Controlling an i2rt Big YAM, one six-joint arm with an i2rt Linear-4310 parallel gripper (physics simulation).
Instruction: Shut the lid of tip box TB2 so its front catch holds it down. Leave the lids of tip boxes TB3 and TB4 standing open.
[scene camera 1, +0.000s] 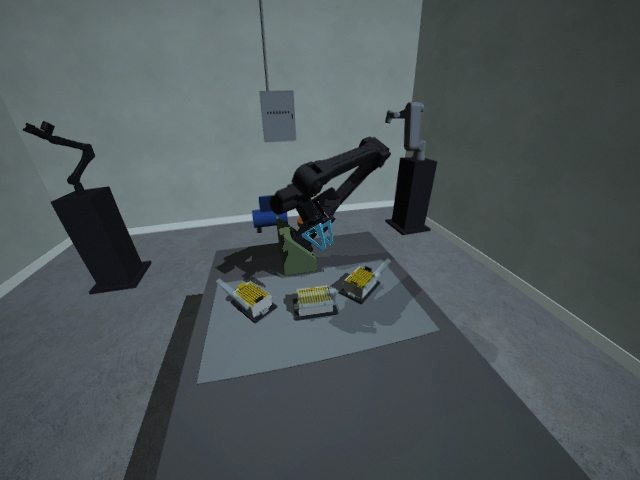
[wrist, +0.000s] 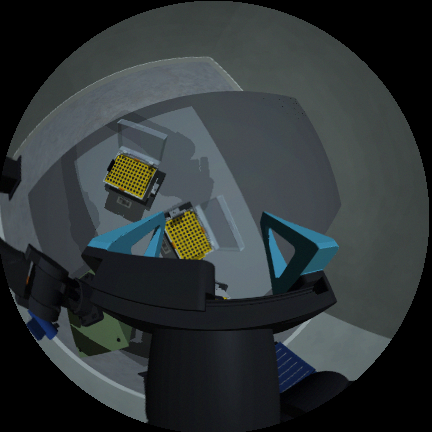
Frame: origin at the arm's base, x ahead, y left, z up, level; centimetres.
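Where they show: gripper, fingertip midpoint: (scene camera 1: 328, 246) (wrist: 212, 216); arm's base at its link origin: (scene camera 1: 300, 241).
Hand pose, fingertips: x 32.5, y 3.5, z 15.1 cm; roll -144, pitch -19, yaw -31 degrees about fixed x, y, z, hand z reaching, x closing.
Each offset is from my fingertips to the top centre of the thing. "spot": to the spot under its first point. Level surfaces: height alone.
Three tip boxes with yellow racks stand with clear lids open. TB4 @(dx -6.9, dy +16.0, dz -19.1 cm) (scene camera 1: 360, 282) (wrist: 130, 175) is at the right in the scene view and upper left in the wrist view, its lid @(dx -1.5, dy +19.9, dz -11.2 cm) (scene camera 1: 382, 267) (wrist: 143, 141) tilted outward. The middle box @(spot: dx +4.8, dy -5.8, dz -18.6 cm) (scene camera 1: 315, 304) (wrist: 188, 235) has its lid @(spot: dx +5.6, dy -5.2, dz -15.8 cm) (wrist: 221, 223) standing on the side away from the robot base. The left box @(dx -9.0, dy -27.1, dz -19.1 cm) (scene camera 1: 252, 297) has its lid (scene camera 1: 231, 291) leaning outward; a sliver shows low in the wrist view. I cannot read which of these two is TB2. My gripper (scene camera 1: 327, 245) (wrist: 212, 216) is open and empty, raised behind the boxes.
The boxes stand on a pale mat @(dz -26.6 cm) (scene camera 1: 289, 346) (wrist: 252, 260) on the dark table @(dz -26.8 cm) (scene camera 1: 351, 413). The green arm base (scene camera 1: 298, 259) (wrist: 107, 336) stands behind the middle box. Two pedestals (scene camera 1: 98, 237) (scene camera 1: 413, 193) with other arms stand on the floor beyond the table.
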